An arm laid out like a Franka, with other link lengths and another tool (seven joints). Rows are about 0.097 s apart.
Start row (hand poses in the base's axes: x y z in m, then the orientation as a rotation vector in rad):
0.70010, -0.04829, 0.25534, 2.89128, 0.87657, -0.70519
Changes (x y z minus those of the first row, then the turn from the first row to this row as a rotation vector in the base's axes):
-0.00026, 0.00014, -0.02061, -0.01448, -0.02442, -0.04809
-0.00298, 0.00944, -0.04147, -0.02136, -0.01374, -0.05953
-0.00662, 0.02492, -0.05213, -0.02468, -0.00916, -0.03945
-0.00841, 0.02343, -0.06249, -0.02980, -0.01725, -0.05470
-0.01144, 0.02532, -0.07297, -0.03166, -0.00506, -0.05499
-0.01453, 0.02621, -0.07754, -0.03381, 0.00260, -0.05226
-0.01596, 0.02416, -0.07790, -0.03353, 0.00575, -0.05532
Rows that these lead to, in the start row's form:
0.69984, -0.04815, 0.23473, 2.91081, 0.79851, -0.67543
0.69712, -0.03885, 0.21387, 2.91074, 0.77963, -0.69391
0.69348, -0.02337, 0.20321, 2.89523, 0.80614, -0.70013
0.69169, -0.02486, 0.19285, 2.90064, 0.78110, -0.69026
0.68866, -0.02297, 0.18237, 2.89808, 0.78084, -0.70899
0.68557, -0.02208, 0.17780, 2.89379, 0.78415, -0.72076
0.68414, -0.02413, 0.17744, 2.89556, 0.78036, -0.72565

